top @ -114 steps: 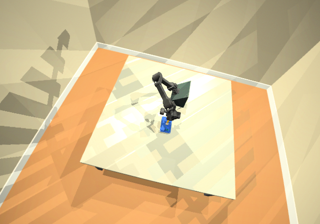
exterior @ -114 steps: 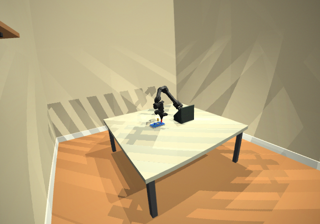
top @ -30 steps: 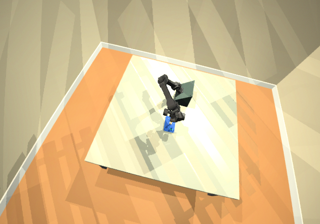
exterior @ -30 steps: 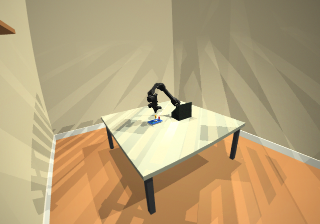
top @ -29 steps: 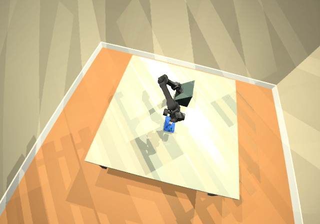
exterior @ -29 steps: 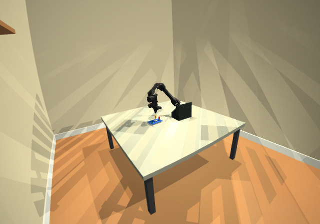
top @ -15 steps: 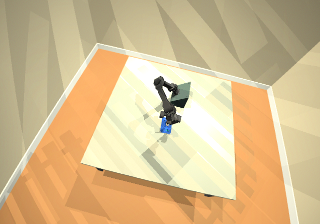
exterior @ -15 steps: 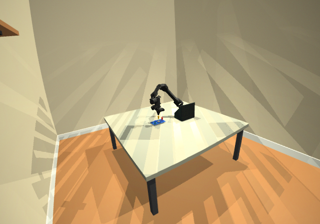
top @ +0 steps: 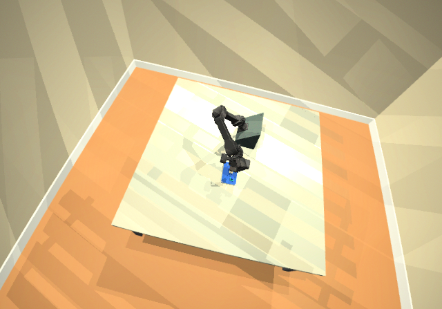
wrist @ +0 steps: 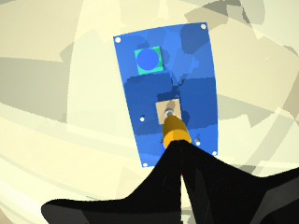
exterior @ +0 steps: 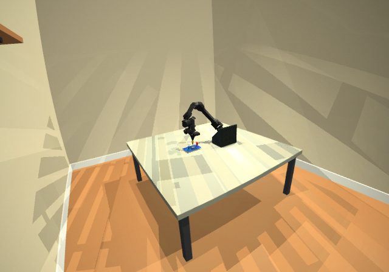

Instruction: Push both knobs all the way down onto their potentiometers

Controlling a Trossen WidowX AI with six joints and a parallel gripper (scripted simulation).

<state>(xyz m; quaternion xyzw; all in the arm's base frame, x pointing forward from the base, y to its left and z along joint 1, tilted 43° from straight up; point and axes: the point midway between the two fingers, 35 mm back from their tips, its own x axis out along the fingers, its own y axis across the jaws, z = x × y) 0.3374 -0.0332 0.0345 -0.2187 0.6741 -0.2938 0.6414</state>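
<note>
Now: gripper tip 20 mm above the yellow knob. Also, from my gripper tip: red knob (50 mm below, 50 mm behind).
</note>
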